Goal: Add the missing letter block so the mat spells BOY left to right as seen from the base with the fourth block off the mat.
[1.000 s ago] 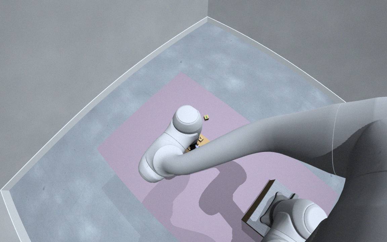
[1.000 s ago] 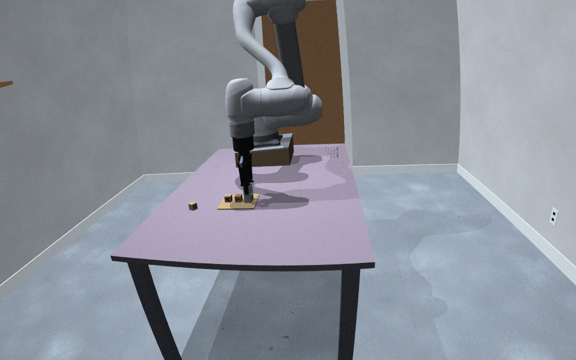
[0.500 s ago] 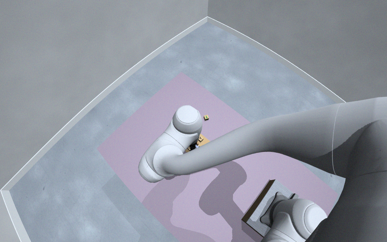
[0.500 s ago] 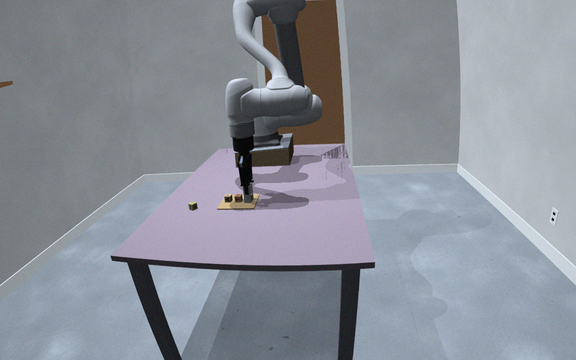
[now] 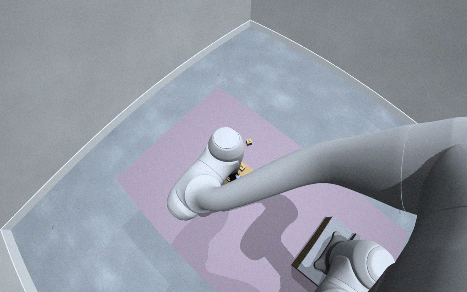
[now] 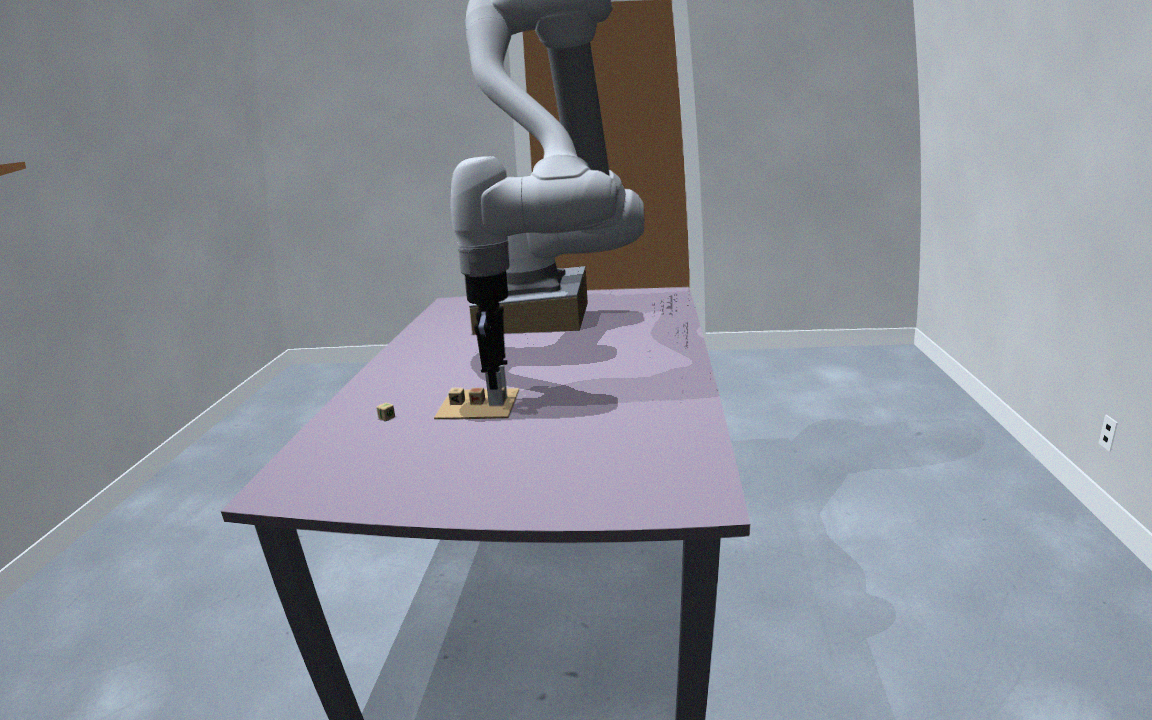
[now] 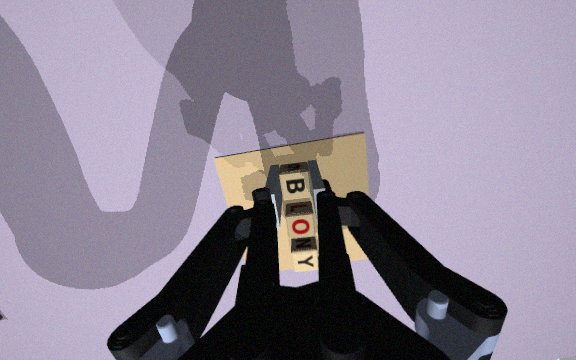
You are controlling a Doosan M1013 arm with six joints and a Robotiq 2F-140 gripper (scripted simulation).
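Right now my hand is 4 cm to the left of the mat and 4 cm above it. Also, from my hand: block: 21 cm to the right, 6 cm ahead, 3 cm below.
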